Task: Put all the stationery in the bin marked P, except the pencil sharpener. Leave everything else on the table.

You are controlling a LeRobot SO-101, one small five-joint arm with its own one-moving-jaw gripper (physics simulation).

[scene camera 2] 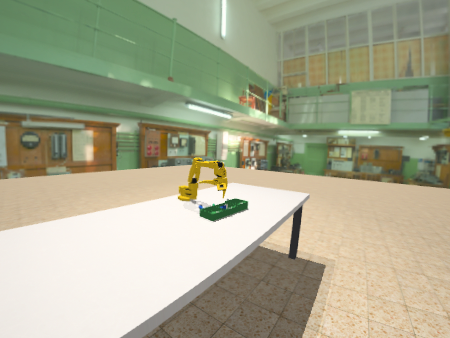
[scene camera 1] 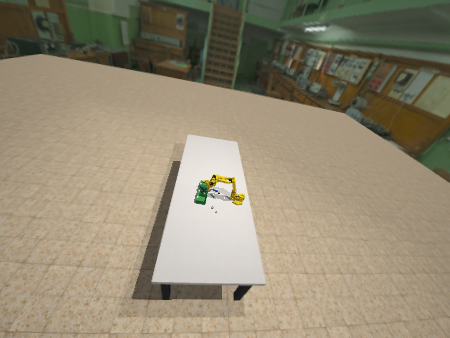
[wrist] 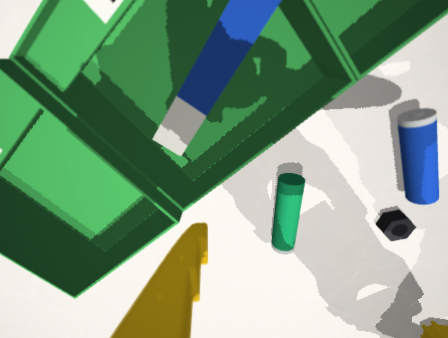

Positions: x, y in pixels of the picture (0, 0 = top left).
Labels:
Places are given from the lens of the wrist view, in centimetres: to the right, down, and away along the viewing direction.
green three-compartment bin (wrist: 92, 188): -8, 1, 13
green cylinder (wrist: 290, 188): 3, 1, 11
black hex nut (wrist: 395, 225): 10, 3, 13
The marked spots on the green cylinder and the black hex nut are 7 cm apart.

